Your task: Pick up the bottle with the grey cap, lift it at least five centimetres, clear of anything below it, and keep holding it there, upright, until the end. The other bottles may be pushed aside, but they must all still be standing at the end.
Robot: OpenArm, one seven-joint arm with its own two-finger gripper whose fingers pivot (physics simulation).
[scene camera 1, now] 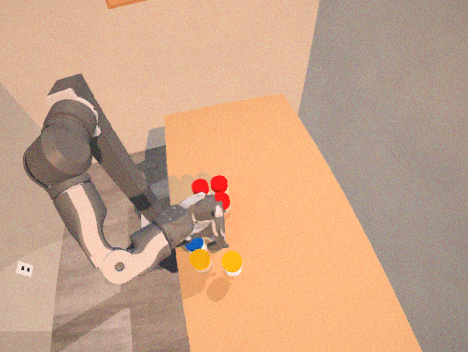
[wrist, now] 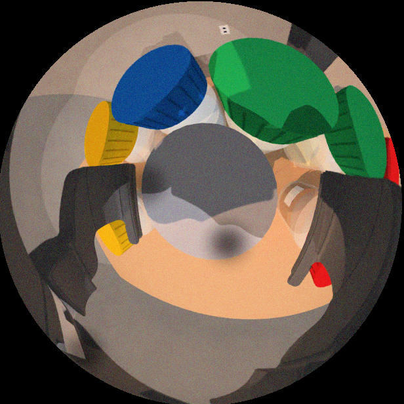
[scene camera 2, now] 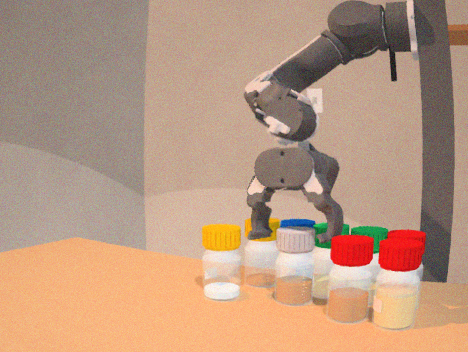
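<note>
The bottle with the grey cap (scene camera 2: 295, 265) (wrist: 209, 195) stands upright on the table in the scene camera 2 view; the arm hides it in the scene camera 1 view. My gripper (scene camera 2: 295, 236) (wrist: 208, 216) (scene camera 1: 221, 231) is open and points down, with its fingertips at about cap height. In the wrist view the grey cap fills the space between the two fingers, with a gap showing on each side. In the scene camera 2 view one fingertip overlaps the rear yellow cap and the other overlaps a green cap; contact cannot be told.
Two yellow-capped bottles (scene camera 2: 221, 262) (scene camera 1: 231, 262) stand on one side. A blue-capped bottle (scene camera 2: 297, 223) (wrist: 160, 87) and two green-capped bottles (scene camera 2: 369, 237) (wrist: 275, 90) stand behind. Three red-capped bottles (scene camera 2: 352, 250) (scene camera 1: 219, 184) stand on the other side. All stand upright on the table (scene camera 2: 100, 300).
</note>
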